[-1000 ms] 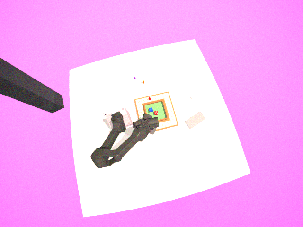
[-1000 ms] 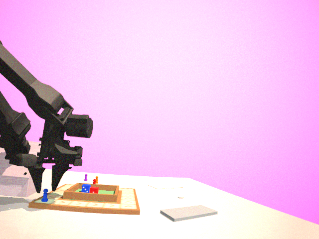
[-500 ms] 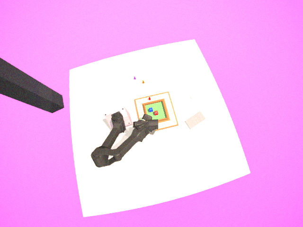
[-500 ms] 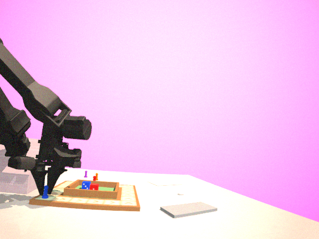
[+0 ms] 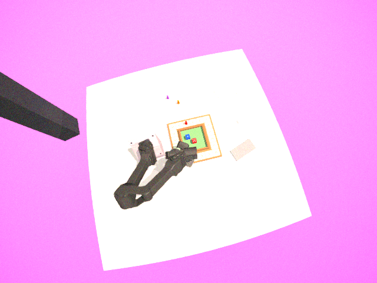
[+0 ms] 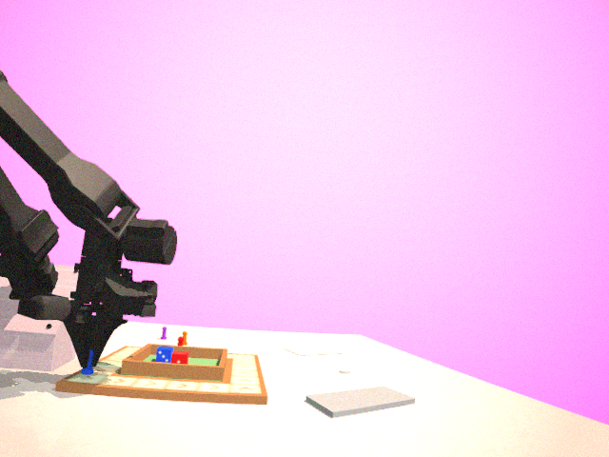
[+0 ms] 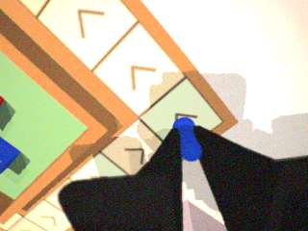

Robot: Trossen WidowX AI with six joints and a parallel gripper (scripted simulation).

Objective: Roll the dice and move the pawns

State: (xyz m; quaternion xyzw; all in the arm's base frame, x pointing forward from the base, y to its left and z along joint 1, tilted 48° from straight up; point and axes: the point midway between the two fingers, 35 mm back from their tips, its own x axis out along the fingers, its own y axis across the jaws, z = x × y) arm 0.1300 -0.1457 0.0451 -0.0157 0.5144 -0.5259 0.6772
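My gripper tip is now 130 mm short of the green floor, 90 mm to the right of it and 20 mm above it. Also, from my gripper tip: blue pawn: 10 mm above; then red pawn: 130 mm ahead, 210 mm to the left; then orange pawn: 140 mm ahead, 370 mm to the left, 10 mm below.
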